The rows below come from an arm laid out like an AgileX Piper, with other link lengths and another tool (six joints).
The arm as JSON. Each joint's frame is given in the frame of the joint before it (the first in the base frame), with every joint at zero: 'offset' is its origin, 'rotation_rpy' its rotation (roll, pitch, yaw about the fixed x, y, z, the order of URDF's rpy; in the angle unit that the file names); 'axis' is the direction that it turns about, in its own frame. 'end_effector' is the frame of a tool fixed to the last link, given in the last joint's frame.
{
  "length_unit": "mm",
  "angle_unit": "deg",
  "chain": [
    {
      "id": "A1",
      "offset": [
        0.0,
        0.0,
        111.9
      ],
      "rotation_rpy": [
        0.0,
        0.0,
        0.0
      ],
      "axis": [
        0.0,
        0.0,
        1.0
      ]
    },
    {
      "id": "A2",
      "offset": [
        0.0,
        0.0,
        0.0
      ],
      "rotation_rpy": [
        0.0,
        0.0,
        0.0
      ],
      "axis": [
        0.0,
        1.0,
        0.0
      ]
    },
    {
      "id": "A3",
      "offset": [
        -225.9,
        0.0,
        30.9
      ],
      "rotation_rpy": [
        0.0,
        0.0,
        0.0
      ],
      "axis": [
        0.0,
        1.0,
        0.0
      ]
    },
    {
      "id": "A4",
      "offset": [
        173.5,
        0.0,
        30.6
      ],
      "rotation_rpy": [
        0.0,
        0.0,
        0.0
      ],
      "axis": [
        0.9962,
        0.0,
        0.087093
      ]
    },
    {
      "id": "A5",
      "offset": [
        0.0,
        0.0,
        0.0
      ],
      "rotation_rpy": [
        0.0,
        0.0,
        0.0
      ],
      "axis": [
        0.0,
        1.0,
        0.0
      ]
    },
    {
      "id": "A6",
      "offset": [
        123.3,
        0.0,
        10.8
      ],
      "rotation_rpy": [
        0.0,
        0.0,
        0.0
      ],
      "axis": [
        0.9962,
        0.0,
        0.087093
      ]
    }
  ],
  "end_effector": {
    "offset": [
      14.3,
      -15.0,
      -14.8
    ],
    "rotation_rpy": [
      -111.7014,
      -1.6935,
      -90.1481
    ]
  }
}
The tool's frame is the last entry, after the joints.
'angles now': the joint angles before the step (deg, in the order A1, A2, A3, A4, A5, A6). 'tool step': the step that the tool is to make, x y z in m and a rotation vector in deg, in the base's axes. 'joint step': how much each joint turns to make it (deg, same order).
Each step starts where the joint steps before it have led.
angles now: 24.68 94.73 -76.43 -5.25 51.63 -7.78
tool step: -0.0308 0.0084 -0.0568 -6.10 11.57 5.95
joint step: 4.73 4.31 11.09 0.12 -2.42 -1.13
